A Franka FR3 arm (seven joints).
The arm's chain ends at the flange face. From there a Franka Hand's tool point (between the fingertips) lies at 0.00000 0.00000 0.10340 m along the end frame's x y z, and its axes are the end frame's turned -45 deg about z.
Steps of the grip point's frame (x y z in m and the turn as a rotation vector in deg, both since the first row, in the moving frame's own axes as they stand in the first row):
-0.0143, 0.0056, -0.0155, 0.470, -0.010, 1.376
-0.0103, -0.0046, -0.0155, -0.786, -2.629, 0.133
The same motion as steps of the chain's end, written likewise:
-0.0055, 0.0147, -0.0155, 0.325, -0.339, 1.376
-0.0082, -0.0003, -0.0154, -2.415, -1.303, 0.133

